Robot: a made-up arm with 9 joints.
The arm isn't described. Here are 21 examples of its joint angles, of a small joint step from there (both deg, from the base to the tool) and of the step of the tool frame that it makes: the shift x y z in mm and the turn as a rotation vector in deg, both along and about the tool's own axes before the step.
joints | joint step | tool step
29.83 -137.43 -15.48 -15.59 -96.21 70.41 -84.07 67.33 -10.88 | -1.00 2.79 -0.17 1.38 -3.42 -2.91 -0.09 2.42 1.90 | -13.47 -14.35 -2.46 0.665 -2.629 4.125
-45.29 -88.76 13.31 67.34 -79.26 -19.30 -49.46 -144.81 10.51 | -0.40 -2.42 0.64 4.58 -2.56 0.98 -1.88 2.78 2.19 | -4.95 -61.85 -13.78 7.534 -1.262 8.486
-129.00 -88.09 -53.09 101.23 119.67 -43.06 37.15 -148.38 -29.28 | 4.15 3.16 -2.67 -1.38 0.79 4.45 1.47 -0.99 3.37 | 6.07 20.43 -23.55 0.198 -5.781 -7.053
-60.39 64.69 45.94 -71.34 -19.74 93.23 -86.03 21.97 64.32 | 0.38 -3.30 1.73 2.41 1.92 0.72 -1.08 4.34 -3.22 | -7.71 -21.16 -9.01 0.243 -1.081 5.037
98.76 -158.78 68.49 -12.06 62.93 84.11 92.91 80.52 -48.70 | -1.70 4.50 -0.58 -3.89 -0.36 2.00 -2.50 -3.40 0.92 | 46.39 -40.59 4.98 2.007 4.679 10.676
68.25 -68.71 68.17 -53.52 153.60 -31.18 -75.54 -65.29 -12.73 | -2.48 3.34 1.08 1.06 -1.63 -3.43 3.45 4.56 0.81 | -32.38 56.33 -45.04 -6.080 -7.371 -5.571
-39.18 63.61 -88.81 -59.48 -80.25 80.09 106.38 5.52 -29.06 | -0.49 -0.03 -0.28 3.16 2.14 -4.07 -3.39 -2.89 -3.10 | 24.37 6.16 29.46 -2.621 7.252 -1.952
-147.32 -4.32 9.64 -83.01 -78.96 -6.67 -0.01 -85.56 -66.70 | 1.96 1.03 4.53 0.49 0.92 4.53 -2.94 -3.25 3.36 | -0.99 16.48 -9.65 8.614 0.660 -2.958
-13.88 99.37 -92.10 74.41 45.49 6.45 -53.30 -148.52 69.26 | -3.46 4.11 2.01 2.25 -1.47 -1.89 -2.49 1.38 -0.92 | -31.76 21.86 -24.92 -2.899 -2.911 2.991
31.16 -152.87 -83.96 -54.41 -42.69 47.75 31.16 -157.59 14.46 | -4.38 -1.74 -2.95 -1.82 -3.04 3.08 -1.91 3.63 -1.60 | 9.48 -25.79 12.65 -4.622 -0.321 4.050
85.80 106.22 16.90 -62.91 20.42 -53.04 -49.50 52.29 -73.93 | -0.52 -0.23 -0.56 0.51 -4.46 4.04 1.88 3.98 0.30 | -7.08 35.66 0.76 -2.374 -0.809 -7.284
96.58 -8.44 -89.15 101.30 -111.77 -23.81 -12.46 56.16 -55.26 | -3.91 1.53 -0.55 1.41 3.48 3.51 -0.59 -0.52 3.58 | 25.66 26.27 12.76 2.255 4.103 -2.239
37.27 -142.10 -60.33 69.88 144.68 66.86 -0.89 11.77 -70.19 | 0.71 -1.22 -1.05 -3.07 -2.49 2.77 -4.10 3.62 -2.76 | -16.84 48.30 3.62 -8.133 -1.505 -6.373
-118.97 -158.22 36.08 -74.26 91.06 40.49 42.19 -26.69 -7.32 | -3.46 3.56 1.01 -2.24 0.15 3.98 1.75 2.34 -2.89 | -41.53 12.59 -44.92 -4.869 -11.635 -3.312
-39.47 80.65 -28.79 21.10 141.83 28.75 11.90 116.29 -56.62 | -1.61 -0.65 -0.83 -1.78 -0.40 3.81 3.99 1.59 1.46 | -15.84 13.36 -32.51 3.008 -4.880 -5.819
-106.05 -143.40 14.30 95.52 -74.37 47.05 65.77 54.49 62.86 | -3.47 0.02 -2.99 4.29 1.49 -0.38 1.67 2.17 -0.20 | 9.79 -21.06 -10.75 1.912 -0.091 6.292
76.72 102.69 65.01 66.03 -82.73 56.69 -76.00 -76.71 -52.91 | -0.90 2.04 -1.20 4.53 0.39 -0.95 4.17 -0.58 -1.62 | -19.25 20.75 -16.52 -5.462 -2.974 -2.527
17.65 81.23 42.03 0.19 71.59 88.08 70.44 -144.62 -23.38 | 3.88 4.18 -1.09 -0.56 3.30 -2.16 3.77 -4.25 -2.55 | -1.36 8.99 47.53 -5.252 4.814 -1.818
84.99 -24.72 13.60 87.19 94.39 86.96 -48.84 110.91 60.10 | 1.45 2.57 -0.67 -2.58 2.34 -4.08 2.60 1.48 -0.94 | 15.34 -4.13 4.97 -2.427 1.645 3.822
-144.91 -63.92 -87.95 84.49 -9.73 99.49 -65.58 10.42 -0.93 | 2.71 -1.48 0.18 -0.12 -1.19 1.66 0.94 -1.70 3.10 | 11.03 -16.85 19.75 6.067 3.999 1.338
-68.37 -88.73 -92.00 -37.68 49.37 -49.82 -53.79 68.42 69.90 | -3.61 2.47 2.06 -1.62 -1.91 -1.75 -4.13 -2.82 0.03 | 20.79 29.10 21.02 -1.816 4.983 -3.656
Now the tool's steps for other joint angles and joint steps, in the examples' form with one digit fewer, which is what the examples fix.
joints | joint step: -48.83 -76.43 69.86 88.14 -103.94 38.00 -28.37 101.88 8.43 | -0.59 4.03 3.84 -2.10 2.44 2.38 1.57 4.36 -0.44
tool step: -35.2 -24.7 -24.9 3.20 -7.61 1.86
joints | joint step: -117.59 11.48 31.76 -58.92 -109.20 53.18 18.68 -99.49 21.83 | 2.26 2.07 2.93 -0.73 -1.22 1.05 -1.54 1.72 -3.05
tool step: -14.6 -2.3 -17.2 -0.76 -1.16 0.06
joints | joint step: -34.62 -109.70 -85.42 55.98 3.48 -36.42 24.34 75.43 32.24 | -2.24 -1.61 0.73 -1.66 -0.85 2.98 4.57 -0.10 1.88
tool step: -9.0 -12.4 5.2 3.95 -2.10 1.21
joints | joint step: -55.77 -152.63 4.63 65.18 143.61 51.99 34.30 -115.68 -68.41 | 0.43 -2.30 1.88 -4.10 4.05 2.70 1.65 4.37 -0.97
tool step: -9.9 36.3 -30.0 2.66 -4.30 -8.56
